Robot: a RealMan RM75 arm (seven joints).
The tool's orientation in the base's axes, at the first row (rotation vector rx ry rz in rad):
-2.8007 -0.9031 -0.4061
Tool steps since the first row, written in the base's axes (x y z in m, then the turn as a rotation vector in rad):
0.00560 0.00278 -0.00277 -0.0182 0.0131 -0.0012
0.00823 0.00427 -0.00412 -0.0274 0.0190 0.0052
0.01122 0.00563 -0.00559 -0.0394 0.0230 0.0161
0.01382 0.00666 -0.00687 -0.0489 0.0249 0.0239
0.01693 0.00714 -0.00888 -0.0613 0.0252 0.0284
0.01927 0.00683 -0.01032 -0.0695 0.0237 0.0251
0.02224 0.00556 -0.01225 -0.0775 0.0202 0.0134
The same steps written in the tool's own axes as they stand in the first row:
0.00503 0.00130 0.00445 -0.0074 -0.0212 0.0006
0.00748 0.00177 0.00662 -0.0094 -0.0319 -0.0059
0.01010 0.00257 0.00896 -0.0132 -0.0430 -0.0177
0.01229 0.00338 0.01095 -0.0172 -0.0508 -0.0266
0.01436 0.00499 0.01361 -0.0253 -0.0587 -0.0333
0.01557 0.00674 0.01538 -0.0335 -0.0621 -0.0322
0.01660 0.00967 0.01751 -0.0453 -0.0631 -0.0236

